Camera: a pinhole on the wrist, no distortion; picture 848 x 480 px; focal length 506.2 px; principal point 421.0 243.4 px. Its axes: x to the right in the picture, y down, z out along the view. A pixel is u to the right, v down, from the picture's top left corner.
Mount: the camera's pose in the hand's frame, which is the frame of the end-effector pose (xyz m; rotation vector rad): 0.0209 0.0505 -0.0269 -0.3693 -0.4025 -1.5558
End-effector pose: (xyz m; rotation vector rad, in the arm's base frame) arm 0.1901 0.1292 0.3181 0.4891 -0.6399 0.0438
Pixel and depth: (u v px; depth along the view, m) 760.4 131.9 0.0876
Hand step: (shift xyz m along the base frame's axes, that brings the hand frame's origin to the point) -0.0521 0.0008 0.0701
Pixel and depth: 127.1 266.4 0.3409
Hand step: -0.1451 0.2561 0.3098
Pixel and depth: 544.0 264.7 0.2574
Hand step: -0.1300 -0.0032 0.2240
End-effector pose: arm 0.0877 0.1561 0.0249 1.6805 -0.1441 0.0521
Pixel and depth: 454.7 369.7 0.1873
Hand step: 0.0405 -0.1620 0.1163
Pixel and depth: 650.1 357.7 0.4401
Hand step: 0.0743 -0.4696 0.0401
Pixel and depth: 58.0 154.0 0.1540
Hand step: -0.0366 -0.0792 0.2106
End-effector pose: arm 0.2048 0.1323 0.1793 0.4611 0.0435 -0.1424
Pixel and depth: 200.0 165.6 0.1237
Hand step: 0.0248 0.1136 0.1192
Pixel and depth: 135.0 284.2 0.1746
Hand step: 0.0672 0.1540 0.1665
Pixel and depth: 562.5 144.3 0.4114
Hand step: -0.0431 -0.0367 0.4158
